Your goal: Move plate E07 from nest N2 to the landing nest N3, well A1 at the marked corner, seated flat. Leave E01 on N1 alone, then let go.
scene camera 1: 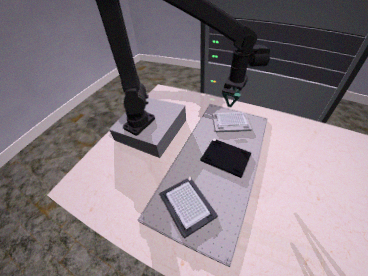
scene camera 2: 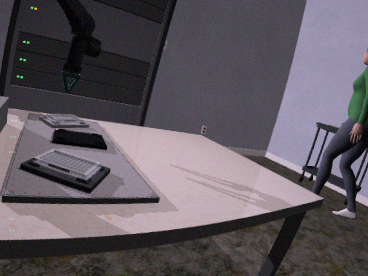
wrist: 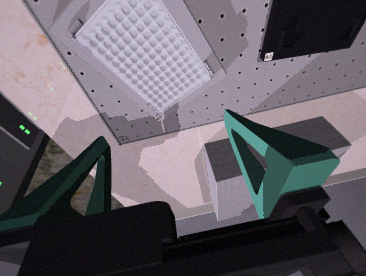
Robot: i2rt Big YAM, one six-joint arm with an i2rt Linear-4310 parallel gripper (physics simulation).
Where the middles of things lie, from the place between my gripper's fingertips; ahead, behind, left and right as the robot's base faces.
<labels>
Now: hand 19 cm to the left of the black nest (scene camera 1: pixel 231 159), 11 cm above it and 8 cm short of it.
</labels>
